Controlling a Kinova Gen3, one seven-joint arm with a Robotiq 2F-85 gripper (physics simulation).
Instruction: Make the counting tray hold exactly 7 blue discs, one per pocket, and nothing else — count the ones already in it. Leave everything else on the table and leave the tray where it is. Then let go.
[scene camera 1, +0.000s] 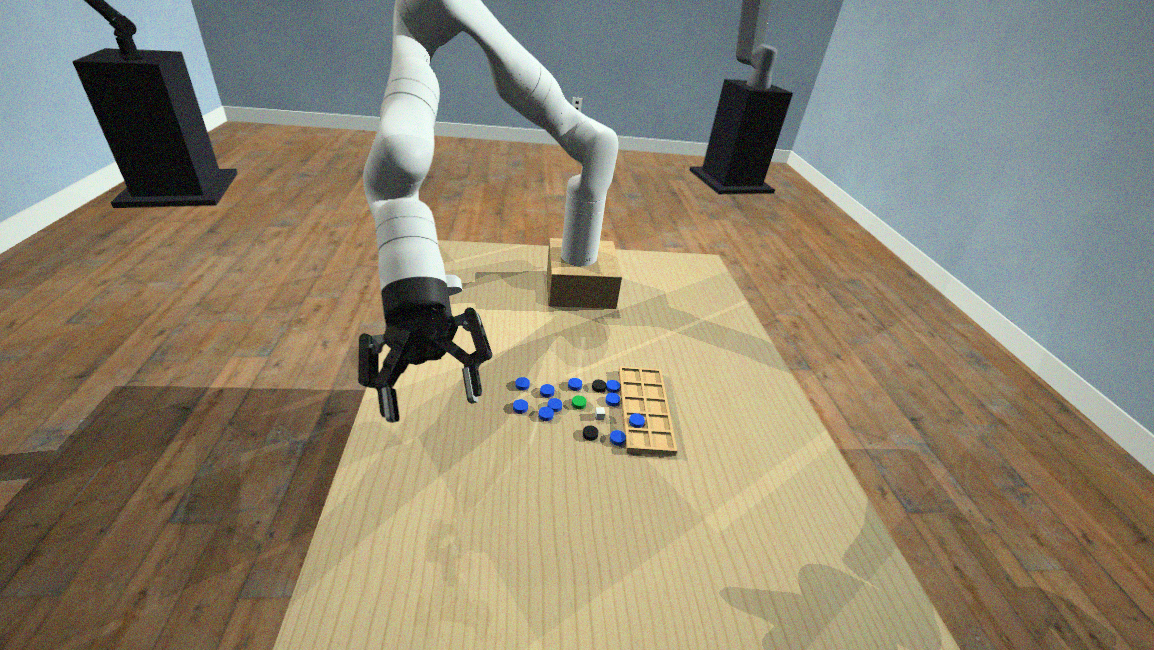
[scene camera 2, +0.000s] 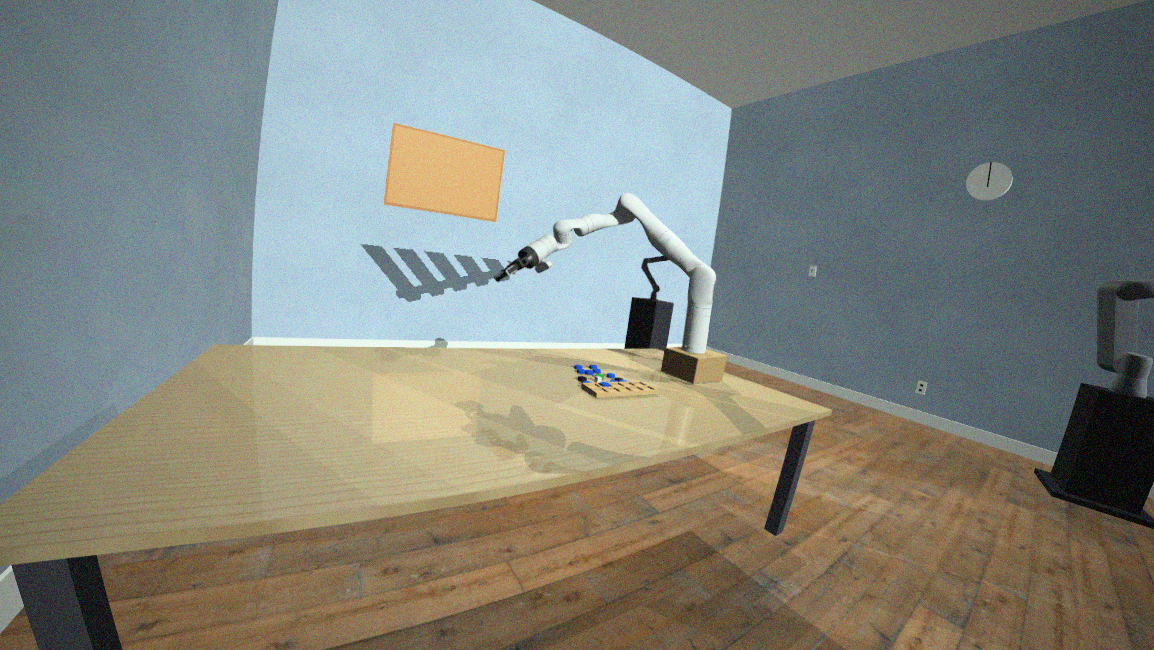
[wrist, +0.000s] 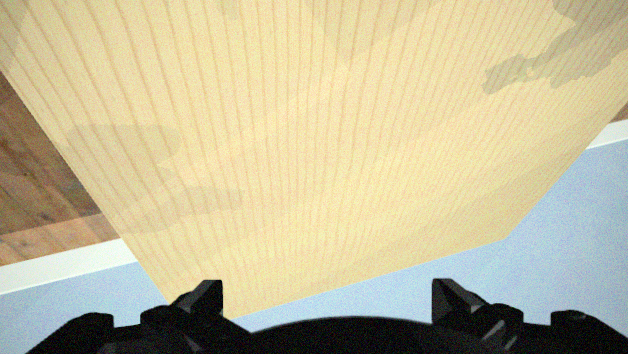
My gripper (scene camera 1: 433, 411) is open, holding nothing. Further things: a wooden counting tray (scene camera 1: 642, 390).
The wooden counting tray shows as well in scene camera 2 (scene camera 2: 631, 388). My gripper shows as well in the wrist view (wrist: 327, 302). The wrist view does not show the wooden counting tray: it is out of frame.
